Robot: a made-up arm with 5 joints.
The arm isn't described. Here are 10 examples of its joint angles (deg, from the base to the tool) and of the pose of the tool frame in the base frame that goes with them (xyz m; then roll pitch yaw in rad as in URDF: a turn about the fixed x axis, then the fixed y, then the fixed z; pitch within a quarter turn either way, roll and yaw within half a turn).
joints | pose
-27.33 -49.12 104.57 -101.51 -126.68 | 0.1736 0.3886 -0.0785 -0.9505 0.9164 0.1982
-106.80 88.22 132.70 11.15 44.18 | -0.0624 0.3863 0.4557 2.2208 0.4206 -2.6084
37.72 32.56 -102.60 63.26 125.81 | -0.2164 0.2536 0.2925 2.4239 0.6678 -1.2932
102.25 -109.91 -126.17 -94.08 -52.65 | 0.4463 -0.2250 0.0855 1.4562 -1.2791 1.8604
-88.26 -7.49 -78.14 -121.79 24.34 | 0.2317 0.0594 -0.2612 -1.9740 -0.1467 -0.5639
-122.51 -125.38 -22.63 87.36 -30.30 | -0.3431 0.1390 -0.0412 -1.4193 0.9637 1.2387
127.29 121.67 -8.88 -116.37 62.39 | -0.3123 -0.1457 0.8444 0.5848 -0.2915 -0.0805
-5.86 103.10 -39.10 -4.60 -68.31 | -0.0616 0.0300 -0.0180 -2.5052 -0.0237 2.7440
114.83 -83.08 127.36 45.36 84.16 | 0.0870 0.3270 0.1401 -0.6139 0.6205 -0.4593
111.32 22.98 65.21 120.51 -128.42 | -0.4000 -0.0240 0.4766 1.0498 0.7855 -1.6076
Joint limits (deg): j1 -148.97..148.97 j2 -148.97..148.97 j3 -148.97..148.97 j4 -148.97..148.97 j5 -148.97..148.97
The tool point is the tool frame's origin. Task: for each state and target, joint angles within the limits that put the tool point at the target. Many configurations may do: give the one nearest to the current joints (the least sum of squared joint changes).
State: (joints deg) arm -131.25 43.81 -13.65 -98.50 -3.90
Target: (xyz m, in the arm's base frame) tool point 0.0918 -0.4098 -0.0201
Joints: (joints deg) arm -148.97 65.52 -30.69 -81.44 -21.59
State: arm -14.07 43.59 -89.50 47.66 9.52
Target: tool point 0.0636 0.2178 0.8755
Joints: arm -4.26 61.18 -104.73 70.50 18.39
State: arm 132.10 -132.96 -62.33 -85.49 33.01
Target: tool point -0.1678 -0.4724 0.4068
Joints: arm 137.88 -133.32 -55.45 -95.28 36.49
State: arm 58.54 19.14 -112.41 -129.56 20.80
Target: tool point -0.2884 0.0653 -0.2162
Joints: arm 73.84 -4.34 -87.28 -117.52 43.09
